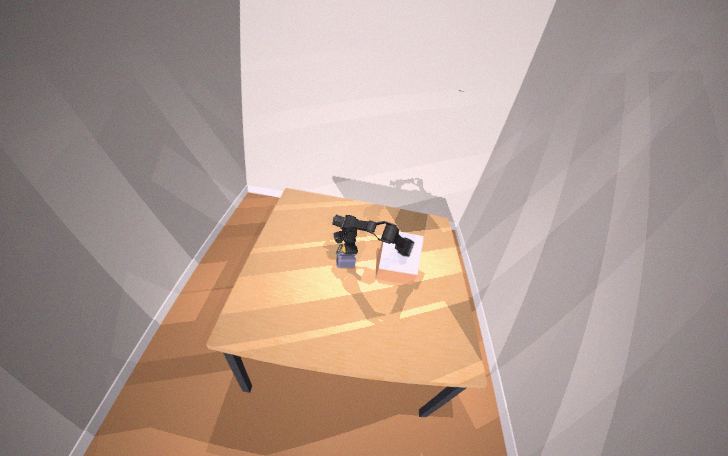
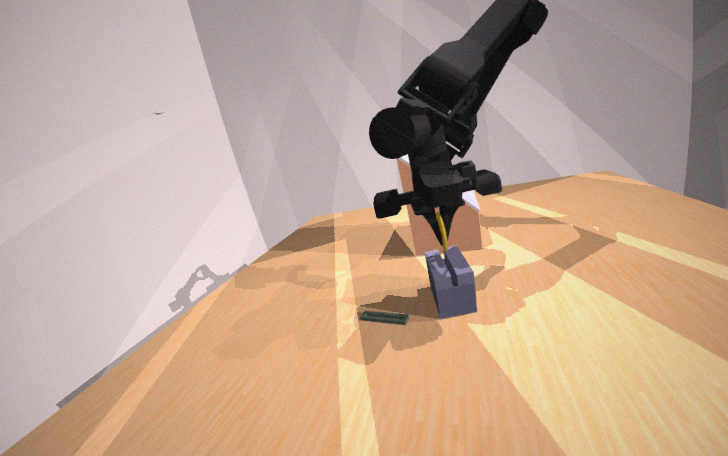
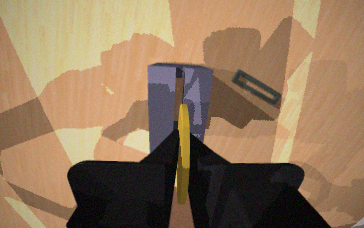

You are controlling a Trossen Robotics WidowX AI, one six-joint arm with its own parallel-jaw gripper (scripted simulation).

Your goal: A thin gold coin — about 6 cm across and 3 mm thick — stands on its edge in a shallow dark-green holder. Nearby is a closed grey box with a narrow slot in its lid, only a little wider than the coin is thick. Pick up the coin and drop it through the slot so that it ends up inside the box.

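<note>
There is a thin gold coin, and my gripper is holding it. I can see that gripper in image 3 too.
</note>
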